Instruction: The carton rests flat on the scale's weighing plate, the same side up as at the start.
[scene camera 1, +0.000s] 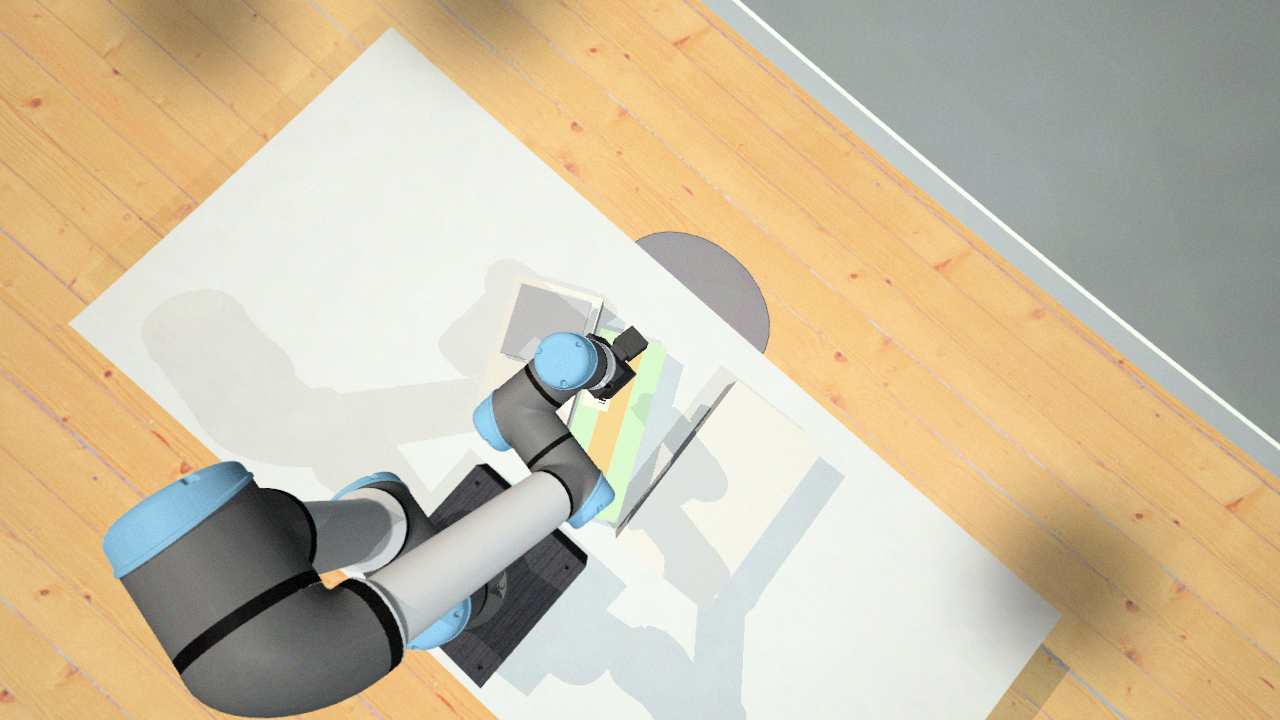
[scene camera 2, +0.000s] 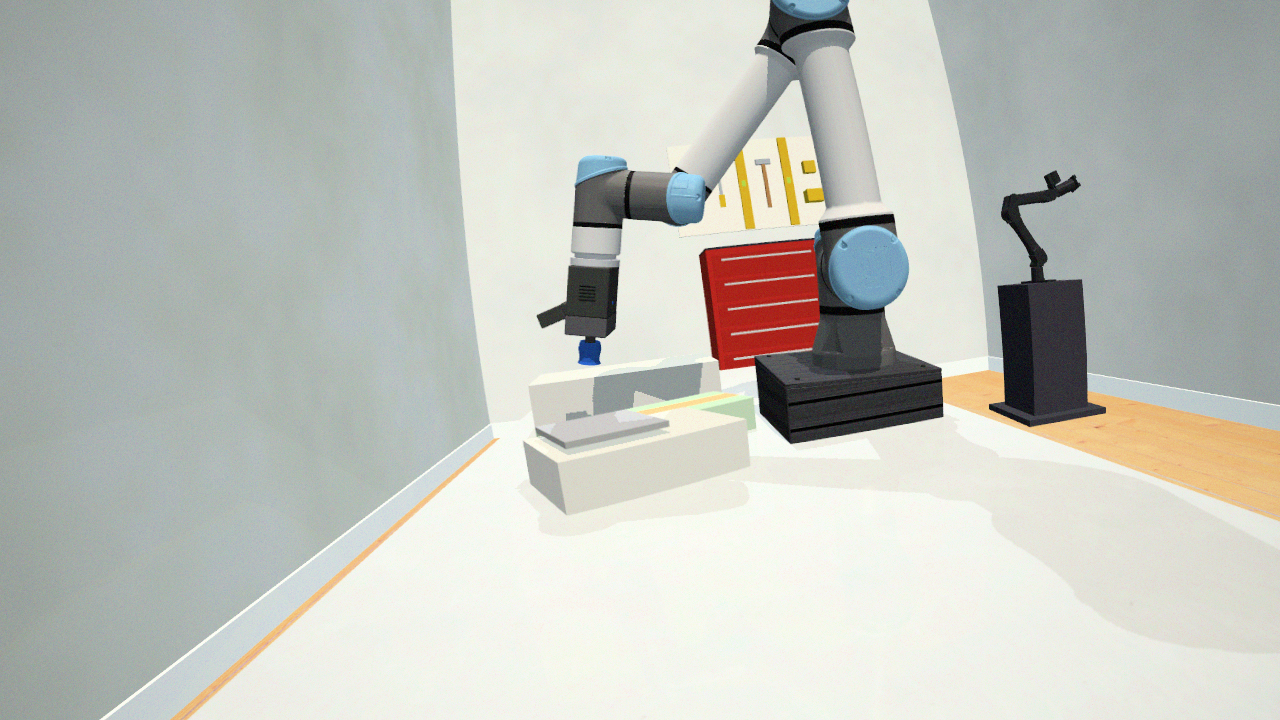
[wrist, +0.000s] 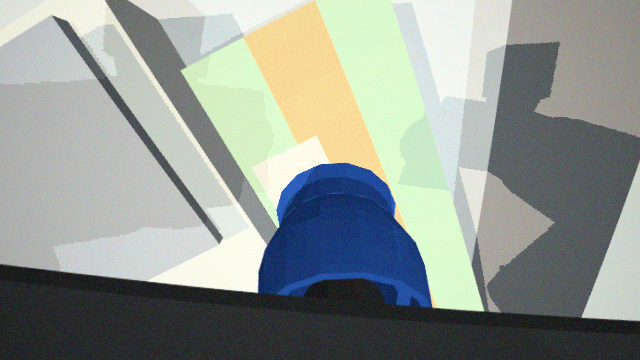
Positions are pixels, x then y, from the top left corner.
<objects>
My suction cup (wrist: 336, 221) is 4 cm from the lens. A pale green carton (wrist: 303, 90): 16 cm from the lens. The marked spots on the pale green carton and my suction cup are 13 cm apart.
</objects>
